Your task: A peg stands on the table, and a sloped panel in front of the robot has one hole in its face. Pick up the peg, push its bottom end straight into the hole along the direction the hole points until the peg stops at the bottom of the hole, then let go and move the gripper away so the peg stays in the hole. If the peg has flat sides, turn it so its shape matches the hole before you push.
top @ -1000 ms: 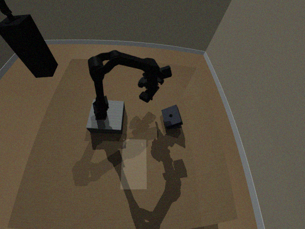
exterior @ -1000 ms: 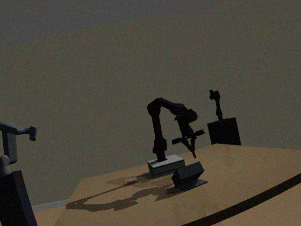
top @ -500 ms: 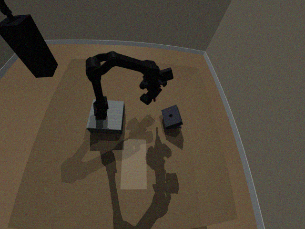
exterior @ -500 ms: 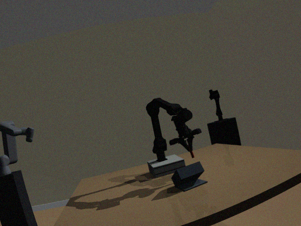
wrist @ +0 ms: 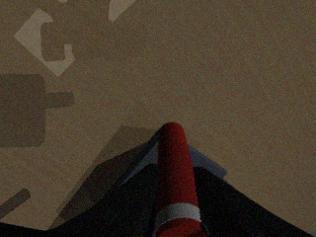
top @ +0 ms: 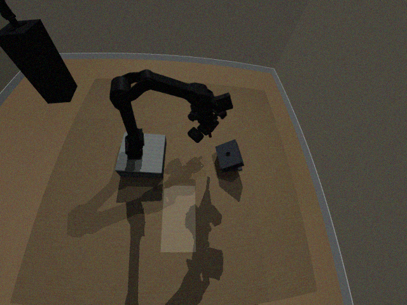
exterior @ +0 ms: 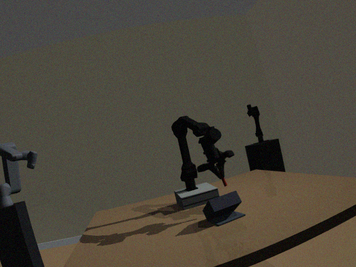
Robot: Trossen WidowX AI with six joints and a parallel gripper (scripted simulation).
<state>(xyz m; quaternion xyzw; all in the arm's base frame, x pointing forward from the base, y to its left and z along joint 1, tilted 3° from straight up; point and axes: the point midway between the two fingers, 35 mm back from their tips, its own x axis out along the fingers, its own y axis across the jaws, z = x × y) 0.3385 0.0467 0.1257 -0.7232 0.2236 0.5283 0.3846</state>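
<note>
Now: gripper tip 11 cm short of the sloped panel, 8 cm to the left of it and 10 cm above it. Also, from my gripper tip: red round peg (1 cm behind, 2 cm above).
</note>
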